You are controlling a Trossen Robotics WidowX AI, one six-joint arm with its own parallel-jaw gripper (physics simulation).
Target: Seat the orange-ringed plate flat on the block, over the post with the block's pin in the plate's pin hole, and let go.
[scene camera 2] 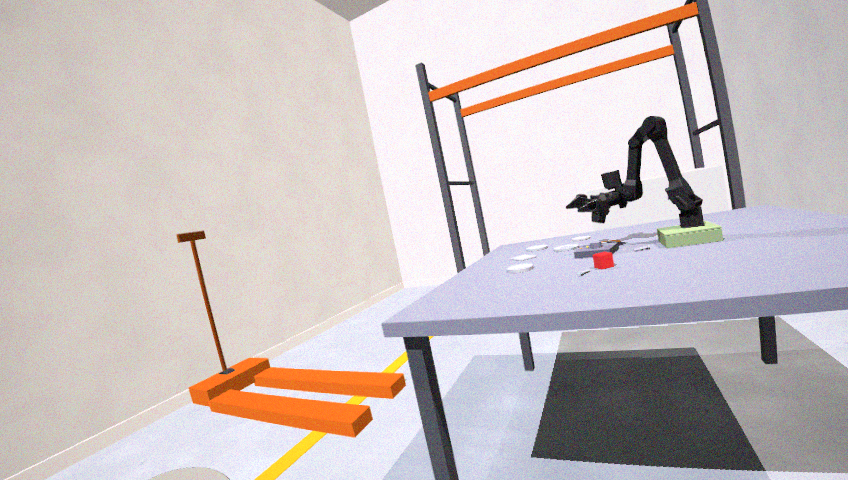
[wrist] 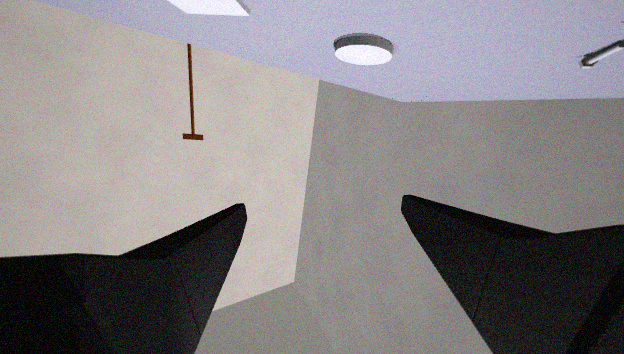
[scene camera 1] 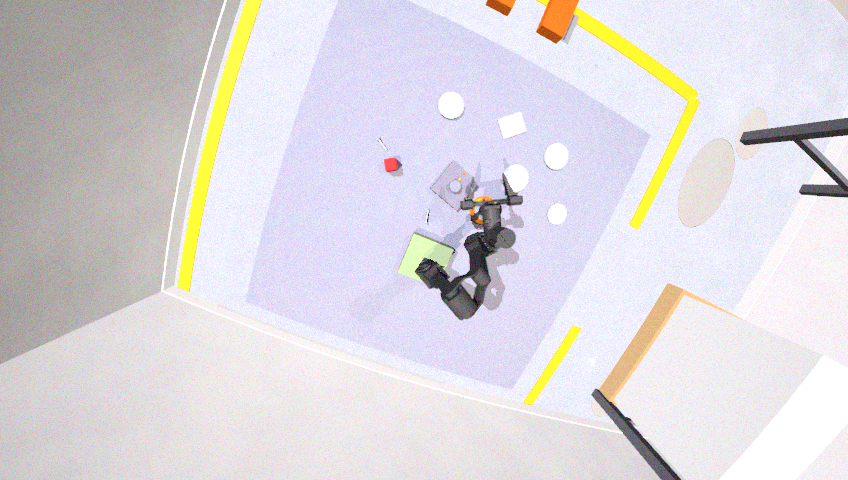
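Seen in the pictures: gripper, between the fingertips: (scene camera 2: 571, 209) (wrist: 324, 206) (scene camera 1: 488, 174); arm's base, origin of its link: (scene camera 2: 693, 225) (scene camera 1: 427, 268).
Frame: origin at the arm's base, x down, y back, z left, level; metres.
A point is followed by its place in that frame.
The orange-ringed plate (scene camera 1: 473, 212) @(x 0.036, y -0.270, z -0.042 m) (scene camera 2: 611, 241) @(x 0.037, y -0.282, z -0.105 m) lies low beside the block, partly hidden under the arm in scene camera 1. The grey block (scene camera 1: 442, 187) @(x 0.022, y -0.285, z 0.110 m) (scene camera 2: 587, 253) @(x 0.031, y -0.333, z 0.136 m) sits on the table, with its round post (scene camera 1: 455, 186) @(x 0.003, y -0.312, z 0.074 m) uncovered and small orange and yellow marks near one corner; which of these is the pin I cannot tell. My gripper (scene camera 1: 489, 177) @(x -0.124, y -0.385, z 0.027 m) (scene camera 2: 571, 202) @(x -0.124, y -0.385, z 0.027 m) (wrist: 324, 206) @(x -0.124, y -0.385, z 0.027 m) is open and empty, with its fingers spread wide. It hangs high above the table, pointing outward rather than down. Plate and block do not show in the wrist view.
A red cube (scene camera 1: 390, 164) @(x 0.006, y -0.255, z 0.310 m) (scene camera 2: 603, 260) @(x 0.021, y -0.252, z 0.332 m) stands beyond the block. White discs (scene camera 1: 451, 105) @(x 0.034, y -0.547, z 0.236 m) (scene camera 2: 520, 268) @(x 0.034, y -0.531, z 0.276 m) (wrist: 363, 54) @(x 0.035, y -0.542, z 0.232 m) and a white square (scene camera 1: 512, 124) @(x 0.041, y -0.619, z 0.012 m) (wrist: 212, 6) @(x 0.041, y -0.623, z 0.030 m) lie around. A small thin rod (scene camera 1: 427, 216) @(x 0.038, y -0.165, z 0.099 m) lies between the block and the green base (scene camera 1: 416, 252) @(x 0.000, y -0.032, z 0.067 m) (scene camera 2: 690, 236) @(x 0.019, y -0.016, z 0.100 m).
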